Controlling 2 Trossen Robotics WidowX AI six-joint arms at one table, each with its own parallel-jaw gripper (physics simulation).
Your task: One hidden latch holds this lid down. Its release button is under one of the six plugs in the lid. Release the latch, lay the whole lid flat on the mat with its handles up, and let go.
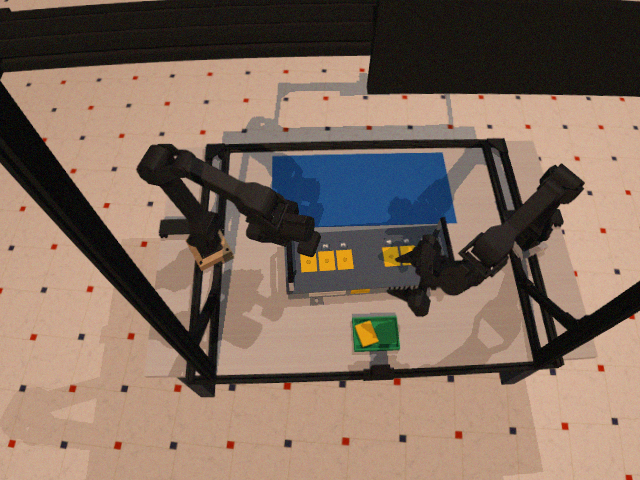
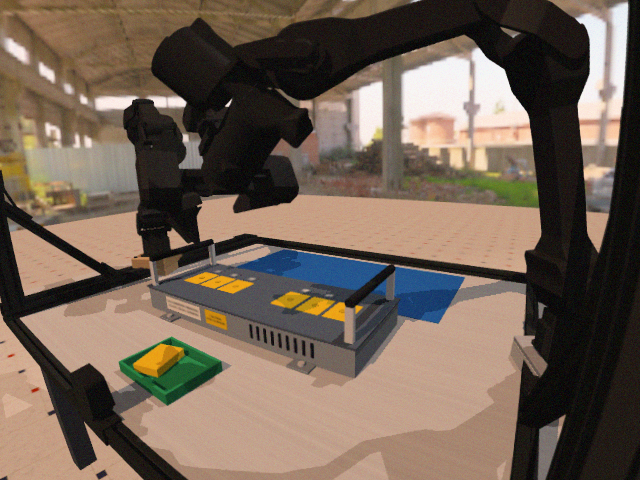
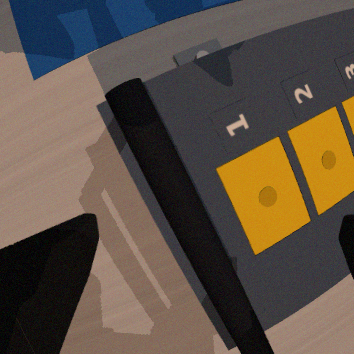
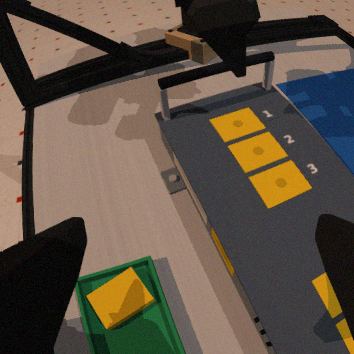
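Pixels of known places: left gripper, fingertip midpoint: (image 1: 292, 245) (image 2: 193, 243) (image 3: 225, 229) (image 4: 238, 60); right gripper, fingertip midpoint: (image 1: 391, 275) (image 2: 204, 212) (image 4: 203, 229); left arm's base at its link origin: (image 1: 208, 245) (image 2: 156, 253); right arm's base at its link origin: (image 1: 525, 238).
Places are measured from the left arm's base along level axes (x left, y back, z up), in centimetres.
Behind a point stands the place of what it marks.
Note:
The grey lid (image 1: 367, 268) {x -29.0, y -34.5, z 0.2 cm} (image 2: 253, 298) {x -29.0, y -35.6, z 0.1 cm} (image 3: 280, 280) {x -23.6, y -18.0, z 0.2 cm} (image 4: 280, 245) {x -29.8, y -34.5, z 0.2 cm} sits on its housing beside the blue mat (image 1: 372, 186) {x -4.7, y -53.1, z -4.5 cm} (image 2: 330, 273) {x -2.0, y -47.9, z -4.5 cm} (image 3: 45, 35) {x -0.3, y -22.0, z -4.5 cm} (image 4: 325, 110) {x -2.3, y -29.0, z -4.5 cm}. Its left handle (image 2: 180, 250) {x -18.3, y -17.2, z 5.9 cm} (image 3: 175, 200) {x -13.4, y -18.8, z 6.4 cm} (image 4: 215, 71) {x -18.0, y -17.4, z 5.7 cm} and right handle (image 2: 369, 286) {x -38.5, y -54.9, z 6.2 cm} stand up. Plugs 1, 2 and 3 lie in a row, with plug 2 (image 1: 326, 264) {x -22.2, y -25.5, z 0.2 cm} (image 2: 217, 283) {x -22.4, y -26.5, z 0.3 cm} (image 3: 328, 175) {x -21.9, y -25.4, z 0.2 cm} (image 4: 258, 160) {x -22.5, y -27.1, z 0.2 cm} between the others; three more yellow plugs (image 2: 310, 311) {x -33.9, y -46.1, z 0.2 cm} lie at the right. Latch and buttons are hidden. My left gripper (image 3: 225, 229) {x -15.4, y -19.0, z 6.7 cm} is open and empty close over the left handle; contact is unclear. My right gripper (image 4: 203, 229) {x -39.0, y -32.7, z 16.9 cm} is open and empty above the lid's right part.
A green tray (image 1: 398, 333) {x -48.0, y -32.2, z -3.0 cm} (image 2: 193, 384) {x -48.0, y -32.3, z -3.9 cm} (image 4: 169, 311) {x -41.0, y -29.9, z -3.1 cm} with a yellow block (image 1: 367, 334) {x -43.9, y -25.0, z -3.0 cm} (image 2: 157, 361) {x -44.9, y -25.6, z -3.0 cm} (image 4: 120, 297) {x -43.4, y -25.2, z -3.0 cm} stands in front of the housing. Small metal tabs stick out at the housing's base. A black frame (image 1: 310, 378) {x -45.3, y -6.8, z -5.2 cm} surrounds the table (image 1: 289, 341) {x -34.6, y -6.6, z -4.6 cm}.

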